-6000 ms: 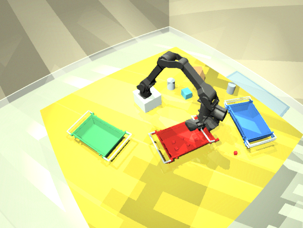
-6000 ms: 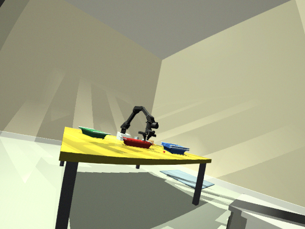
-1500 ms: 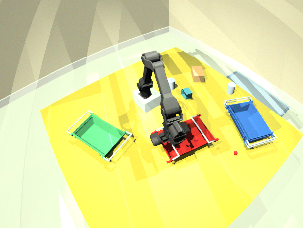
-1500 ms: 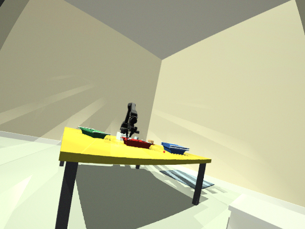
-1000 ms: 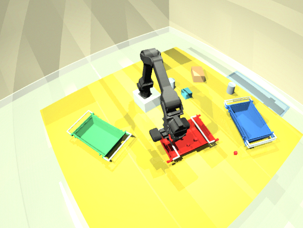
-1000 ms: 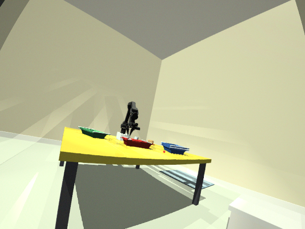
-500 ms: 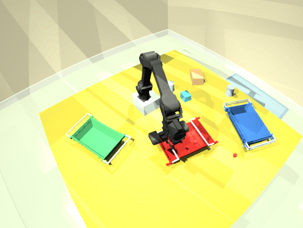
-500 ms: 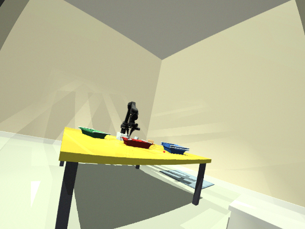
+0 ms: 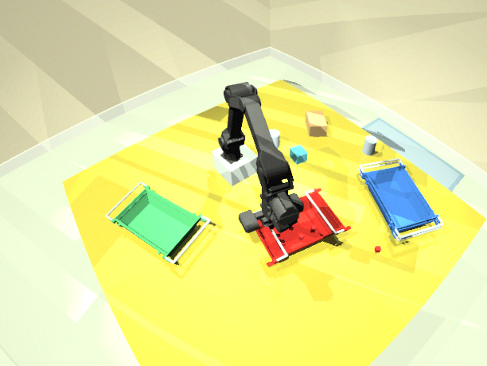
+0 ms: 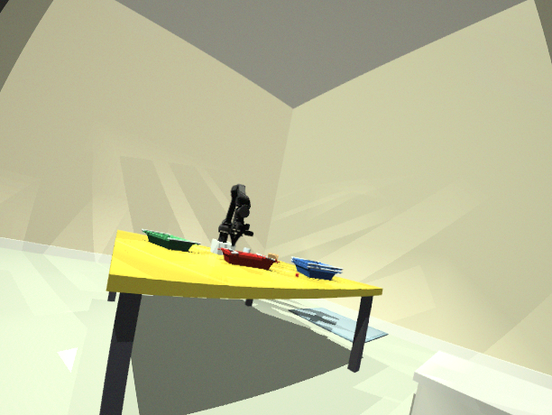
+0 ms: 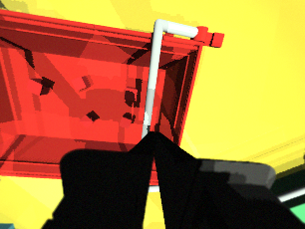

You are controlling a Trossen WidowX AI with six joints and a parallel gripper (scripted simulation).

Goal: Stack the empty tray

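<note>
The green tray lies 320 mm behind my gripper tip, 240 mm to the right of it and 40 mm below it. Round my gripper tip: brown box: 270 mm behind, 590 mm to the left, 60 mm below; then red block: 290 mm ahead, 220 mm to the left, 80 mm below; then cyan cube: 200 mm behind, 380 mm to the left, 60 mm below.
</note>
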